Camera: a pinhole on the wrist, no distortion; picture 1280 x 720 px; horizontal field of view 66.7 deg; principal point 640.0 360.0 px. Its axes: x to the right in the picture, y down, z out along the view. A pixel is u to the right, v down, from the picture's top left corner.
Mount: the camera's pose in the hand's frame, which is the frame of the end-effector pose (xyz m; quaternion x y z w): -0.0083 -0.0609 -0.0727 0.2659 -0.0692 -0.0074 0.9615
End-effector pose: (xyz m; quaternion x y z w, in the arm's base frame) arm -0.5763 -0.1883 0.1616 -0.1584 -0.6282 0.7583 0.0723
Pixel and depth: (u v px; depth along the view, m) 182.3 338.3 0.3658
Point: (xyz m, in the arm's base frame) -0.4534 -0.4063 0.4695
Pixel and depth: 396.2 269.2 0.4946
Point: -0.5233 -0.4659 0.5787
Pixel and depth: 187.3 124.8 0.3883
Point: -0.4433 -0.3682 0.5494
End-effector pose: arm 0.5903 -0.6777 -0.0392 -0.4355 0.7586 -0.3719 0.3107
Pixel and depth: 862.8 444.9 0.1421
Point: 0.6885 -0.7414 0.0330
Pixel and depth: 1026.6 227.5 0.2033
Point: 0.7305 -0.8119 0.0640
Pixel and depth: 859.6 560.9 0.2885
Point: 0.8206 -0.8085 -0.0196
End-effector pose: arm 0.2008 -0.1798 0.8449 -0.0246 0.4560 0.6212 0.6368
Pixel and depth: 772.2 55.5 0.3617
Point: 0.5835 -0.1540 0.7707
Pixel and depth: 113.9 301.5 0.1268
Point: 0.3352 -0.2676 0.8461
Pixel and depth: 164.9 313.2 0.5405
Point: 0.7328 -0.3196 1.0673
